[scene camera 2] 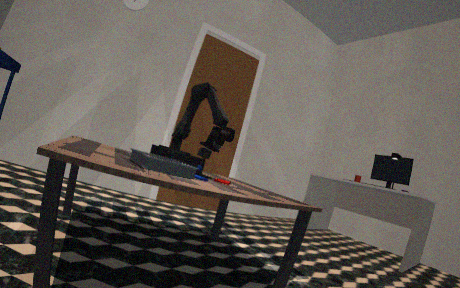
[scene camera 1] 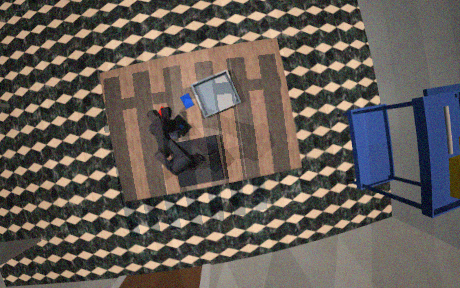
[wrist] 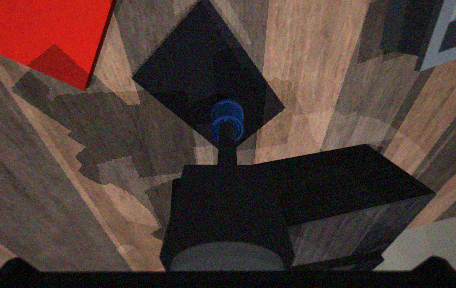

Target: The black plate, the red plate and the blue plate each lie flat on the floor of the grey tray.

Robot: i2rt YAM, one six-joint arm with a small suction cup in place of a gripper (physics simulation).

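Pixels of known places: end effector, tool point: (scene camera 2: 198, 170) (scene camera 1: 181, 127) (wrist: 227, 114); arm's base, origin of the base link: (scene camera 2: 174, 150) (scene camera 1: 200, 160).
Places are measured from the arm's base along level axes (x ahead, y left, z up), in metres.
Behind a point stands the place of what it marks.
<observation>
The black plate (wrist: 198, 66) {x 0.239, y 0.152, z -0.082 m} (scene camera 1: 185, 130) {x 0.183, y 0.103, z -0.082 m} lies flat on the wooden table. My suction cup (wrist: 227, 120) (scene camera 1: 181, 126) (scene camera 2: 200, 168) hangs low over the plate, near one corner, with nothing stuck to it. I cannot tell whether it touches the plate. The red plate (wrist: 95, 34) {x 0.255, y 0.224, z -0.080 m} (scene camera 1: 161, 111) (scene camera 2: 222, 181) {x 0.326, y 0.231, z -0.081 m} lies on the table beside the black plate and is partly hidden by the arm from above. The blue plate (scene camera 1: 187, 100) {x 0.374, y 0.089, z -0.082 m} (scene camera 2: 201, 178) {x 0.413, y 0.098, z -0.083 m} lies on the table just left of the grey tray (scene camera 1: 209, 78) {x 0.507, y -0.054, z -0.053 m} (scene camera 2: 160, 164) {x 0.531, y -0.109, z -0.060 m}. The tray holds none of the plates.
The arm's base stands on a dark mat (scene camera 1: 213, 160) {x 0.002, y -0.077, z 0.010 m} near the table's front edge. The wooden table (scene camera 1: 263, 128) {x 0.193, y -0.399, z -0.091 m} stands on a checkered floor. A blue cabinet (scene camera 1: 361, 146) stands off the table at the right. A grey counter (scene camera 2: 337, 194) bears a small red object (scene camera 2: 357, 178).
</observation>
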